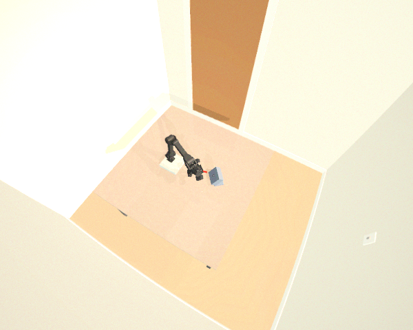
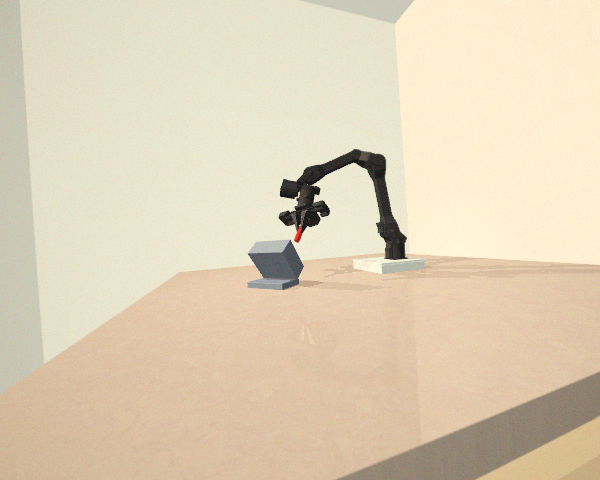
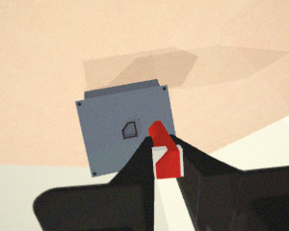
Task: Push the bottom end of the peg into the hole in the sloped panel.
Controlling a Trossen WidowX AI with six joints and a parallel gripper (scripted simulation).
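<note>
My gripper tip is now 100 mm short of the sloped panel, 60 mm to the right of it and 80 mm above it. Also, from my gripper tip: red peg (10 mm behind, 10 mm to the right, 10 mm above); then flat foot (110 mm ahead, 80 mm to the left, 150 mm below).
</note>
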